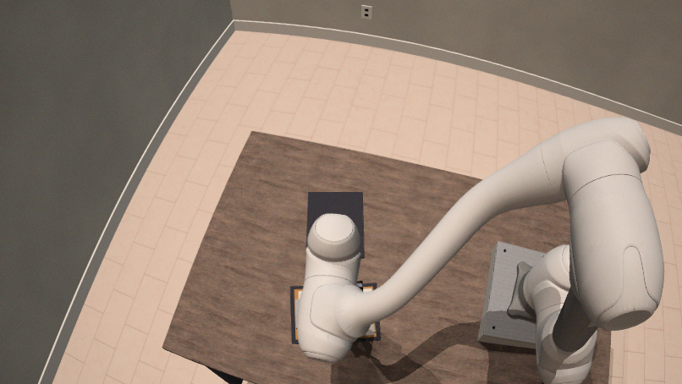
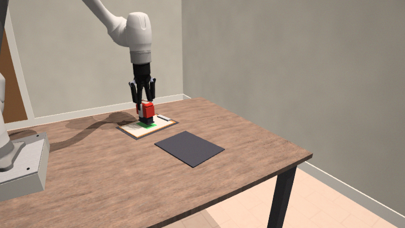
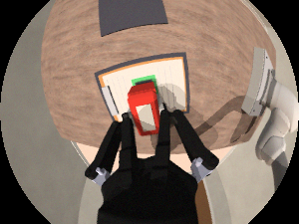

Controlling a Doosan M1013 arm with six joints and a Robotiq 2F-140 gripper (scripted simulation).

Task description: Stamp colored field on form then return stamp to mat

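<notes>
Right now my hand is 2 cm short of the clipboard and 8 cm above it. From my hand the other things lie so: mat 11 cm ahead, 28 cm to the right, 8 cm below; stamp 2 cm below.
</notes>
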